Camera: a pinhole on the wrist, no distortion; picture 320 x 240 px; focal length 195.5 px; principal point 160.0 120.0 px. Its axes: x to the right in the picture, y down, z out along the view. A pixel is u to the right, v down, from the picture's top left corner.
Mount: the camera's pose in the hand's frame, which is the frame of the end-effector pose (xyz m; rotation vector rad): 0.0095 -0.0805 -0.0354 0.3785 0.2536 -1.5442
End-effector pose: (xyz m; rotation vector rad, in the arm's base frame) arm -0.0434 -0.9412 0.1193 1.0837 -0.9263 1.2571
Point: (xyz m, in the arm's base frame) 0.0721 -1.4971 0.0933
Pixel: 89.7 77.1
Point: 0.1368 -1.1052 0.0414
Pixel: 182.2 36.9
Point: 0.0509 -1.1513 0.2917
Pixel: 68.2 224.4
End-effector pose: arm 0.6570 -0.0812 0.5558 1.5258 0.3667 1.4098
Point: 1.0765 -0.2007 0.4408
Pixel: 131.4 113.5
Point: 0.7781 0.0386 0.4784
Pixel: outside the picture
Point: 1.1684 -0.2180 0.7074
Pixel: 45.7 184.1
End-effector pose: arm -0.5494 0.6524 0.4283 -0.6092 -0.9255 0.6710
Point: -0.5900 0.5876 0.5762
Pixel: 164.2 135.3
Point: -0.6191 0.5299 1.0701
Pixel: 263.7 210.2
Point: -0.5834 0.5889 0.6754
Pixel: 213.0 187.3
